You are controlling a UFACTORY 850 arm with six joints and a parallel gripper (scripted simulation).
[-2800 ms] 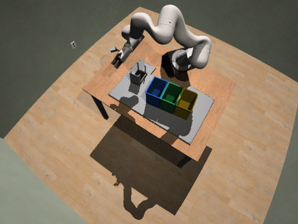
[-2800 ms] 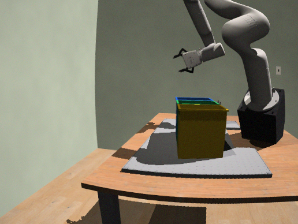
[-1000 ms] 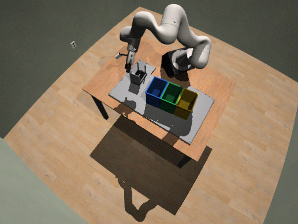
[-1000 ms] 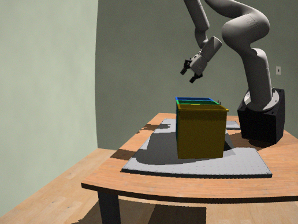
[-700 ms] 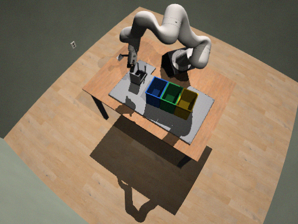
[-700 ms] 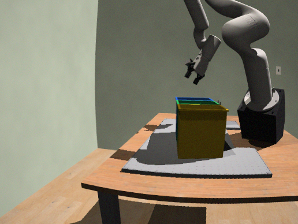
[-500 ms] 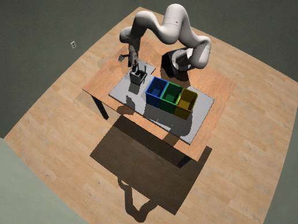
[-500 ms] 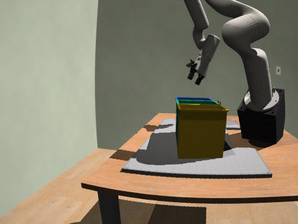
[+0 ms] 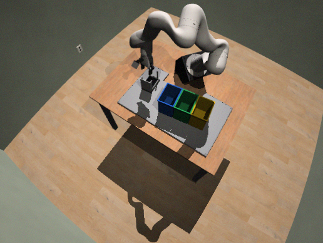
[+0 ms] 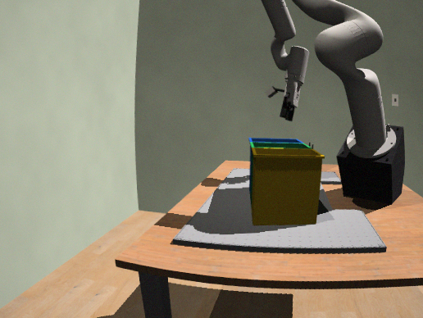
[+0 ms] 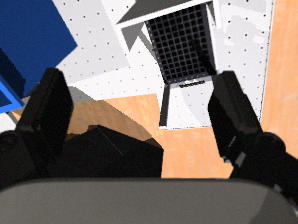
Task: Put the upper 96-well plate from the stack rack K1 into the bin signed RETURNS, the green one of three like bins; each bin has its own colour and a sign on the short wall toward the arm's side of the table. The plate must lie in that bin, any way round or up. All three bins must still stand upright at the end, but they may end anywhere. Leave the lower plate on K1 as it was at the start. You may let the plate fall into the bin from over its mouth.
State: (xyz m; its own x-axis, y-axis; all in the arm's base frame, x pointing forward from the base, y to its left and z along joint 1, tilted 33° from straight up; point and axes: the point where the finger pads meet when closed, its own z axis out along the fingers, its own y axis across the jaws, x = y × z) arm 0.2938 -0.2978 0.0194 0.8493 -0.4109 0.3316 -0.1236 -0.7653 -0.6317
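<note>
Now: the 96-well plate 4 cm behind my hand, 2 cm to the right of it and 21 cm below it. The rest, counted from my hand: blue bin (2 cm ahead, 24 cm to the left, 16 cm below); yellow bin (3 cm behind, 50 cm to the left, 16 cm below); green bin (37 cm to the left, 16 cm below).
</note>
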